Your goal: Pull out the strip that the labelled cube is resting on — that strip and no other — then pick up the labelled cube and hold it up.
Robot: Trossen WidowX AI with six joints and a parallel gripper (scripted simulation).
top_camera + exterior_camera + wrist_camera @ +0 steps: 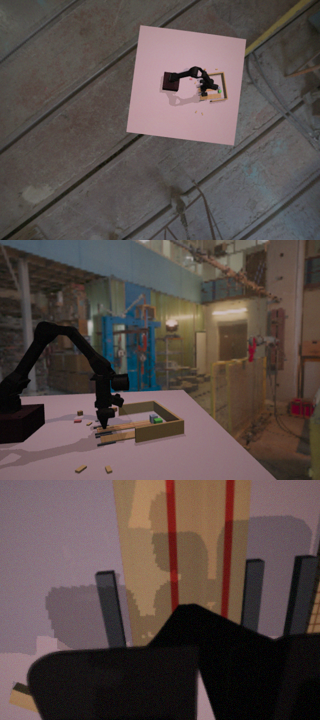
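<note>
The labelled grey cube is 200 mm ahead of my gripper tip, 50 mm to the left of it and 10 mm above it. Round my gripper tip: grey disc (50 mm behind, 110 mm to the left); red chip (140 mm behind, 110 mm to the left).
</note>
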